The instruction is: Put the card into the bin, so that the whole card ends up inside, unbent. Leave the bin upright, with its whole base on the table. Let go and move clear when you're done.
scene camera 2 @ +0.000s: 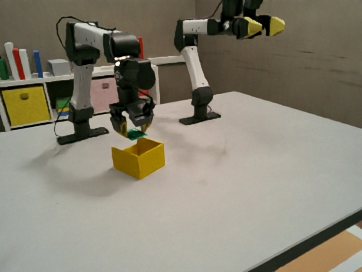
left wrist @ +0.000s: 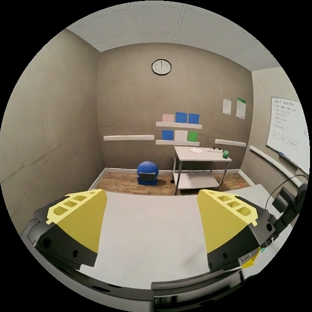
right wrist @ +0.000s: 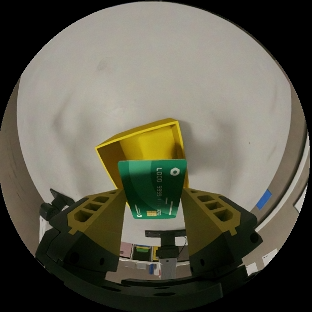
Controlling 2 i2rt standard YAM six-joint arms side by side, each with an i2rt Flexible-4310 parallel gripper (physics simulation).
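Frame: origin at the left arm's base, x left, y back, z up, level; millimetres.
Seen in the pictures: left gripper, fingertip midpoint: (scene camera 2: 273,27); right gripper, fingertip midpoint: (scene camera 2: 134,134); left arm's base at its link origin: (scene camera 2: 200,119); right arm's base at its link origin: (scene camera 2: 83,136).
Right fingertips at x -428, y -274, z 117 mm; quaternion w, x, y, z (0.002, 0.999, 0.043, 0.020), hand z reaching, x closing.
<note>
Pixels of each thing's middle, then the offset from my right fingertips to it. "spot": a spot on its surface instead. Level surfaces: height alone.
- green card at a spot on its surface: (scene camera 2: 136,134) spot: dx +4, dy -5, dz +1 mm
- yellow open-topped bin at the middle of its body: (scene camera 2: 138,155) dx +9, dy +13, dz -79 mm
- white table at its surface level: dz -117 mm
The green card (scene camera 2: 136,134) (right wrist: 153,182) looks flat and is gripped by its opposite edges between the fingers of my right gripper (scene camera 2: 133,130) (right wrist: 153,193), above the bin. The yellow open-topped bin (scene camera 2: 151,162) (right wrist: 136,132) stands upright on the table; in the right wrist view the card covers part of its opening. A corner of the bin (left wrist: 251,261) shows at the lower right of the left wrist view. My left gripper (scene camera 2: 265,26) (left wrist: 151,196) is open and empty, raised high at the upper right of the scene view, well away from the bin.
The white table (scene camera 2: 240,175) carries both arm bases (scene camera 2: 82,136) (scene camera 2: 200,118). A shelf unit with a yellow box (scene camera 2: 25,106) and a pink box (scene camera 2: 103,94) stands behind it. A wheeled side table (left wrist: 202,154) and a blue ball (left wrist: 147,171) are beyond the table in the left wrist view.
</note>
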